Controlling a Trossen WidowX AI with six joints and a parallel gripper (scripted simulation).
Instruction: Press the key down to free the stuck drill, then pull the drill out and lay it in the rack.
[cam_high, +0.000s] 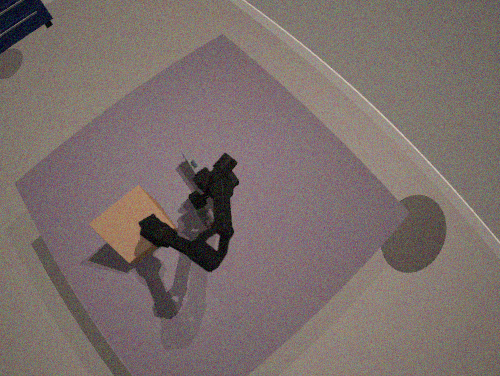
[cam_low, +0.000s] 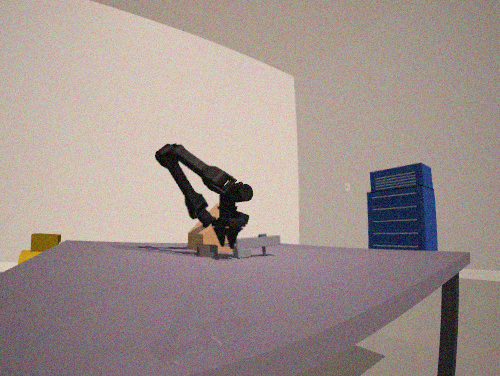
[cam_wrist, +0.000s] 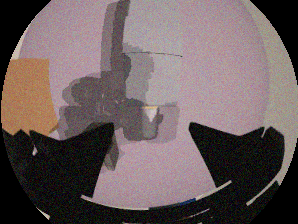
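Now: the drill 1 cm behind my gripper tip, 6 cm to the left of it and 1 cm above it.
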